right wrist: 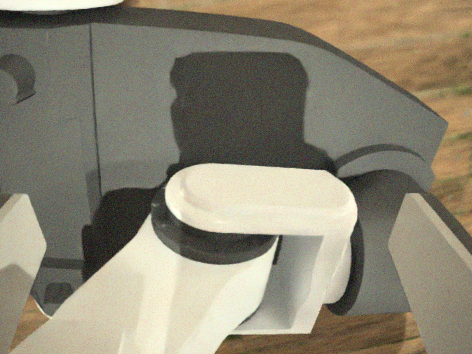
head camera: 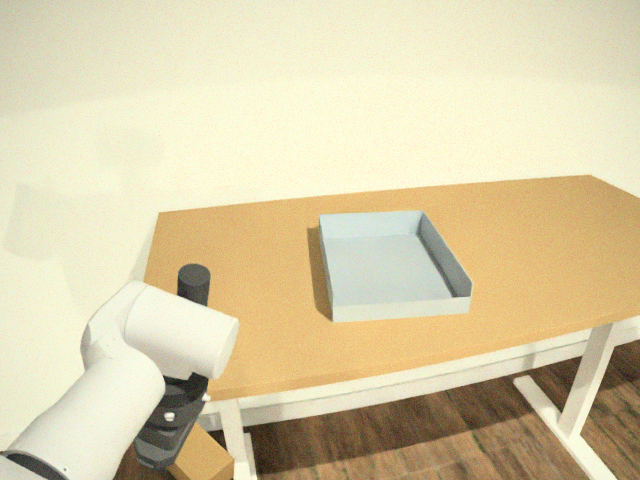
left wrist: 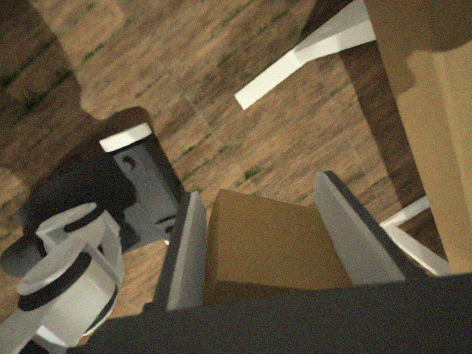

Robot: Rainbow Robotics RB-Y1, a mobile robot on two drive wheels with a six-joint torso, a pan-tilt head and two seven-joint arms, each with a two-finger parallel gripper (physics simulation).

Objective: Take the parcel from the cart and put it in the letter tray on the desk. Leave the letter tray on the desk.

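Frame: origin at the robot's base, x ahead, y left, z up, level; metres.
Seen in the pictures: left gripper, fingertip midpoint: (head camera: 169, 449) (left wrist: 257, 194); right gripper, fingertip midpoint: (right wrist: 218, 221).
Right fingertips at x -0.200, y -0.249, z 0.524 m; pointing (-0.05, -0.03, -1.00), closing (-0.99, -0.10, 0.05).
Offsets run from my right fingertips to a thing's middle. "*": to the spot under its first point. Level surfaces: height alone.
A brown box-shaped parcel {dx +0.560, dy +0.456, dz +0.415 m} (head camera: 203, 456) (left wrist: 272, 242) is held between the fingers of my left gripper (left wrist: 257, 194), which is shut on it. In the head camera it shows at the bottom left, beside the desk's front left corner and lower than the desk top. The light blue letter tray {dx +1.050, dy +0.176, dz +0.460 m} (head camera: 400, 308) stands on the desk {dz +0.427 m} (head camera: 268, 335), open at the top and empty, with a low front wall. My right gripper (right wrist: 218, 221) is open, its fingers wide apart with no object held. The cart does not show in these views.
White desk legs {* dx +1.337, dy -0.627, dz -0.167 m} (head camera: 594, 377) (left wrist: 270, 80) stand on the wooden floor {dz -0.523 m} (head camera: 392, 439) (left wrist: 200, 100). The desk's edge shows at the right in the left wrist view. My dark base (left wrist: 150, 185) (right wrist: 135, 100) and white body parts lie below the wrists. A pale wall (head camera: 310, 129) stands behind the desk.
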